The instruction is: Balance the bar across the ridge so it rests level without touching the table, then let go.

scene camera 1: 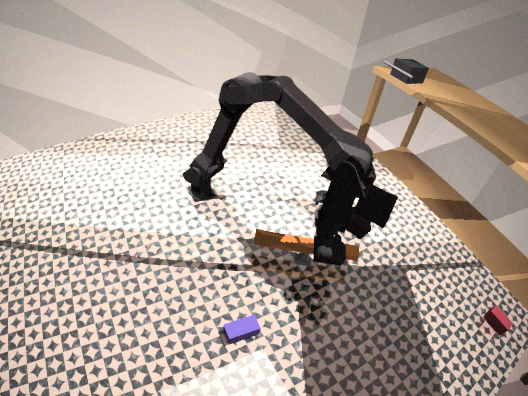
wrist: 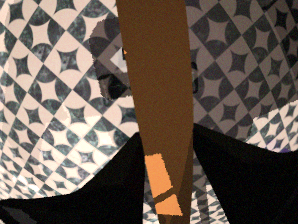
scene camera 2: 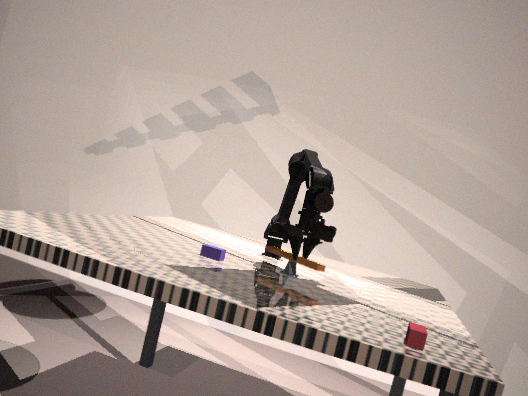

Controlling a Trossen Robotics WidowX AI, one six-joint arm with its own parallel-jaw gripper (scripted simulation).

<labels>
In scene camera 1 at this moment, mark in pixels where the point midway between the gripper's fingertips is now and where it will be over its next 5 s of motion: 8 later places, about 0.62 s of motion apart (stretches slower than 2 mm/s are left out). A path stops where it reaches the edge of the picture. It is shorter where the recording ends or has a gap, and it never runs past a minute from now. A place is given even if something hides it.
The gripper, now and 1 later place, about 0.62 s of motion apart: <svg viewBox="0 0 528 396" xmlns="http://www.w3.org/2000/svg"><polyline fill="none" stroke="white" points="319,248 332,221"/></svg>
</labels>
